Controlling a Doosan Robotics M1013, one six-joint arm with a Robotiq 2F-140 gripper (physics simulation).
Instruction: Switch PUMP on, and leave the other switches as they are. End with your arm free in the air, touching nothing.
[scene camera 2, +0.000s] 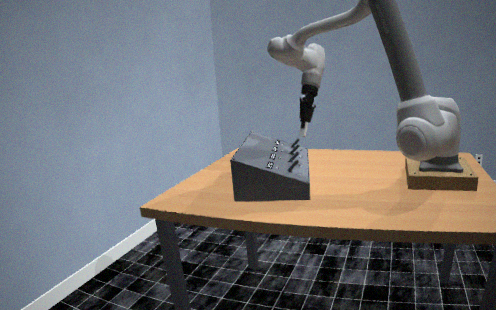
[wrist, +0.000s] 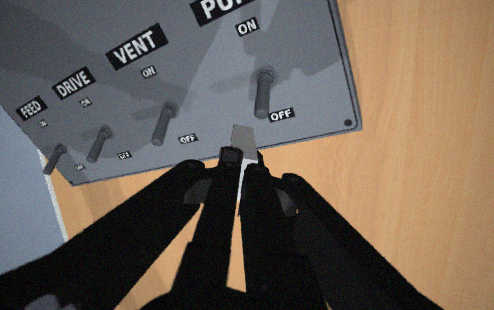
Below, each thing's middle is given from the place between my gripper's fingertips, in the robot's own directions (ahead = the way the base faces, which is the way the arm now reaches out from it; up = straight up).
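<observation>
There is the grey sloped switch box (scene camera 2: 260, 170), and my hand is 6 cm above it. Measured from that box, my hand is also 19 cm to the right of it and 6 cm short of it.
</observation>
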